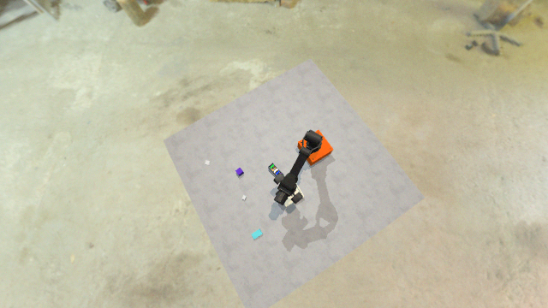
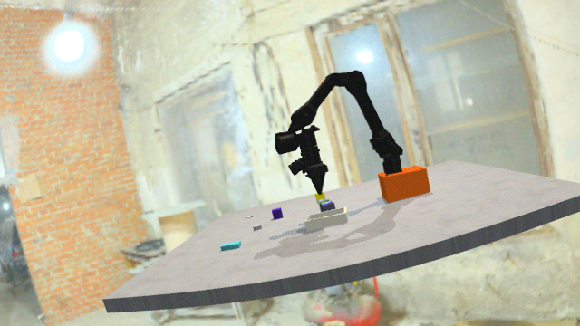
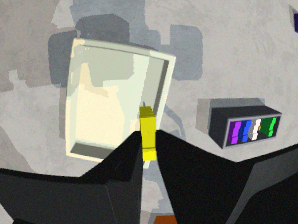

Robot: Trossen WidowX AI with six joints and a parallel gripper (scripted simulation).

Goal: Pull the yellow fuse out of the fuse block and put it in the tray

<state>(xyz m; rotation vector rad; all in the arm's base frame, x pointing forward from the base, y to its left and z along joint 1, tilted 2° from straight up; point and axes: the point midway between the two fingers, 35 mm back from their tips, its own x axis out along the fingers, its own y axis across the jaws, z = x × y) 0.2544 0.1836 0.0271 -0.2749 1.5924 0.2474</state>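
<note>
My gripper tip is 10 mm above the yellow fuse. The rest, counted from my gripper tip: purple fuse 120 mm to the right, 70 mm below; blue fuse 10 mm ahead, 140 mm to the right, 70 mm below; cream tray 10 mm behind, 30 mm to the left, 90 mm below.
</note>
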